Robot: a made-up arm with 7 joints. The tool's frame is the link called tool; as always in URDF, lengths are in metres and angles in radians.
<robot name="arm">
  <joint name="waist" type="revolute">
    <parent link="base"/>
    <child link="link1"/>
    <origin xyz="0 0 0.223" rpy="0 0 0"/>
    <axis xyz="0 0 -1"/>
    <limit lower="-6.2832" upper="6.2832" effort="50" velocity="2.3"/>
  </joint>
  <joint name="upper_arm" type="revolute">
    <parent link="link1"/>
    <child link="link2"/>
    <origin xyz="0 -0.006 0.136" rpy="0 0 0"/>
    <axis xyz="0 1 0"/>
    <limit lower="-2.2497" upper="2.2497" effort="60" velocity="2.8"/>
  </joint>
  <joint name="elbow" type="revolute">
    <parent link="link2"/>
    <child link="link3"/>
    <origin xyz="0 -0.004 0.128" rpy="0 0 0"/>
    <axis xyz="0 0 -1"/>
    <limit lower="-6.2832" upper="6.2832" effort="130" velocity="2.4"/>
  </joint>
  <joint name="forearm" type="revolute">
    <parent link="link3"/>
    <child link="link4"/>
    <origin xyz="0 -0.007 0.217" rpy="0 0 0"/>
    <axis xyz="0 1 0"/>
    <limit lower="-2.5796" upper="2.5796" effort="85" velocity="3.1"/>
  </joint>
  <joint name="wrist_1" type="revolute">
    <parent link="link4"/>
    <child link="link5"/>
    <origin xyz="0 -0.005 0.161" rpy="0 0 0"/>
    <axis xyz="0 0 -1"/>
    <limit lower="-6.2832" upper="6.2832" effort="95" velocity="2.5"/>
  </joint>
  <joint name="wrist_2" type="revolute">
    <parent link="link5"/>
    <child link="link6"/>
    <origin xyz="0 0 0.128" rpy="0 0 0"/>
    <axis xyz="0 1 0"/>
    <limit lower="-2.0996" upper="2.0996" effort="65" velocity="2.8"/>
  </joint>
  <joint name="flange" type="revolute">
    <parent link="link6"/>
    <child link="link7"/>
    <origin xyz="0 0 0.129" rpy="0 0 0"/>
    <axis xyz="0 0 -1"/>
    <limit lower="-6.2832" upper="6.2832" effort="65" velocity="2.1"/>
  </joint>
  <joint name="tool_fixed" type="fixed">
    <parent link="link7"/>
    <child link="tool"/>
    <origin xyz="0 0 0" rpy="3.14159 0 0"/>
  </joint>
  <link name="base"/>
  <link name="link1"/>
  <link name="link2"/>
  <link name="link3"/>
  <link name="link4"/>
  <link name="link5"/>
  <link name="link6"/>
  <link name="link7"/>
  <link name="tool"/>
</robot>
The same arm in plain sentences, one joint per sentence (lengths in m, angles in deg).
The arm has seven revolute joints in a row. What follows holds with every joint at zero, and every direction is one of the base frame's. The first joint is mounted 0.223 m along +z from the base frame's origin and turns about -z, from -360 to 360 deg. The second joint is mounted 0.006 m along -y and 0.136 m along +z from the first joint and turns about +y, from -128.9 to 128.9 deg. The third joint is mounted 0.004 m along -y and 0.128 m along +z from the second joint and turns about -z, from -360 to 360 deg. The fourth joint is mounted 0.007 m along -y and 0.217 m along +z from the third joint and turns about +y, from -147.8 to 147.8 deg. The fifth joint is mounted 0.005 m along -y and 0.161 m along +z from the fourth joint and turns about -z, from -360 to 360 deg. The sixth joint is mounted 0.128 m along +z from the fifth joint and turns about +y, from -120.3 to 120.3 deg. The seventh joint is mounted 0.129 m along +z from the sixth joint and turns about -z, from -360 to 360 deg. The tool frame, which is the frame that the pose is given for, is mounted at the same point as the seventh joint; its axes are the base frame's turned by roll 180, pitch 0 and yaw 0 deg (as in URDF: about the fixed x, then y, then z).
